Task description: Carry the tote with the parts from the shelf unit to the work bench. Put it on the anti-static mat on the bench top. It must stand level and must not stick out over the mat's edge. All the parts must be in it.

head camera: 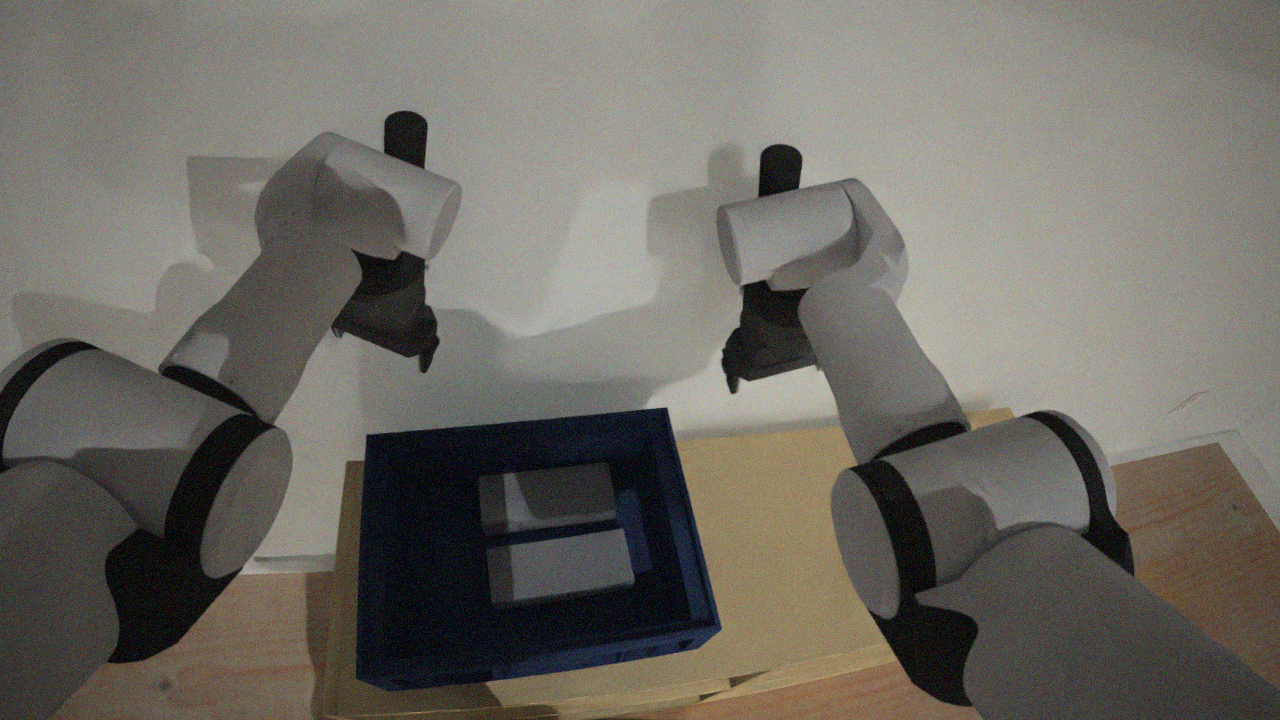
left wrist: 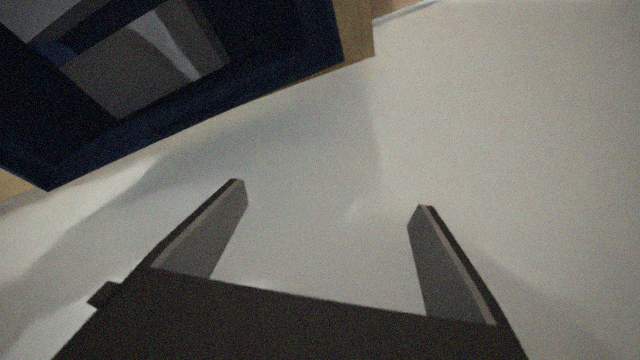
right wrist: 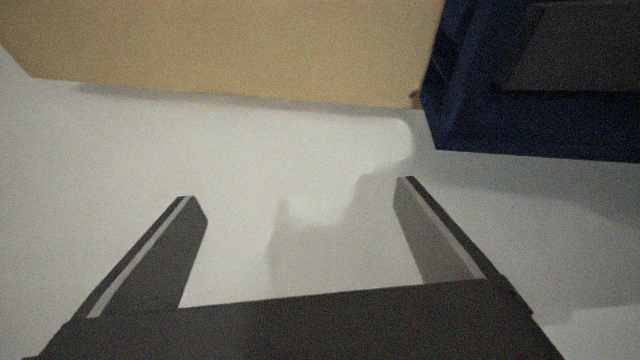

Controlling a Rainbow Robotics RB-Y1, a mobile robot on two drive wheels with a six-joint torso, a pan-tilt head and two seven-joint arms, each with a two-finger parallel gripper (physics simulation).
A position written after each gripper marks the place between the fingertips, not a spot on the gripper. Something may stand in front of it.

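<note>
A wooden shelf unit (head camera: pixel 789 613) is visible, as is a dark blue tote (head camera: pixel 425 618); the tote also appears at (left wrist: pixel 61 133) and (right wrist: pixel 466 110). The right gripper (head camera: pixel 775 375) appears again at (right wrist: pixel 299 199), the left gripper (head camera: pixel 383 348) at (left wrist: pixel 327 203).
</note>
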